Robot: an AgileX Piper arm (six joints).
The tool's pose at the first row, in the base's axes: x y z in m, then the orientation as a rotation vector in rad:
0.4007, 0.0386, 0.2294, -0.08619, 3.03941, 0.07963
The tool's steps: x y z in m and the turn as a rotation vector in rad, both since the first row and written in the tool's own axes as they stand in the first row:
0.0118, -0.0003, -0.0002, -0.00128, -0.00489, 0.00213
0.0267, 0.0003, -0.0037, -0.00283, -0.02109, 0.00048
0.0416, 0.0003, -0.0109, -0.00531, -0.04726, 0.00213
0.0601, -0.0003, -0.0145, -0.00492, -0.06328, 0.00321
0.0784, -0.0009, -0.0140, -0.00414, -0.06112, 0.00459
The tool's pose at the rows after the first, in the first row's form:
0.3890, 0.0377, 0.2284, -0.08273, 3.03465, 0.08183
0.3738, 0.0373, 0.2304, -0.08429, 3.01834, 0.08433
0.3583, 0.0361, 0.2360, -0.08031, 2.99227, 0.08861
0.3396, 0.0343, 0.2377, -0.07765, 2.97634, 0.08835
0.3215, 0.0327, 0.2353, -0.07567, 2.97860, 0.08726

